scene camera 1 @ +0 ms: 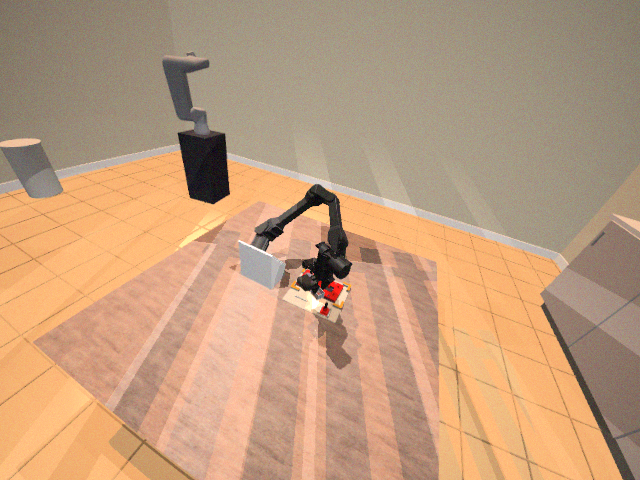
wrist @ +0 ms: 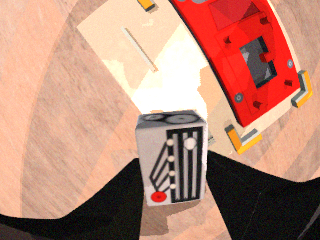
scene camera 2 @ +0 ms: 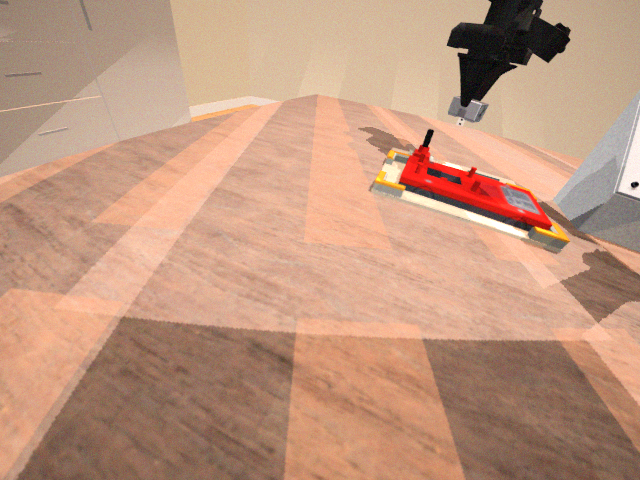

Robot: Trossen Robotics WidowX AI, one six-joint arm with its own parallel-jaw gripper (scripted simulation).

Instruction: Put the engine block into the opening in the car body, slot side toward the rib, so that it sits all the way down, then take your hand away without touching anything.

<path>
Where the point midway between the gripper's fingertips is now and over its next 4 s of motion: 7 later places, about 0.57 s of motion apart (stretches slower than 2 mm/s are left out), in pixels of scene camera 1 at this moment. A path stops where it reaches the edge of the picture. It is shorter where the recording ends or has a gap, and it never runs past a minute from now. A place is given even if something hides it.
My gripper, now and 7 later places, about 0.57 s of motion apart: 317, 291; 323, 288; 327, 284; 328, 281; 329, 281; 329, 281; 329, 282; 329, 282
</path>
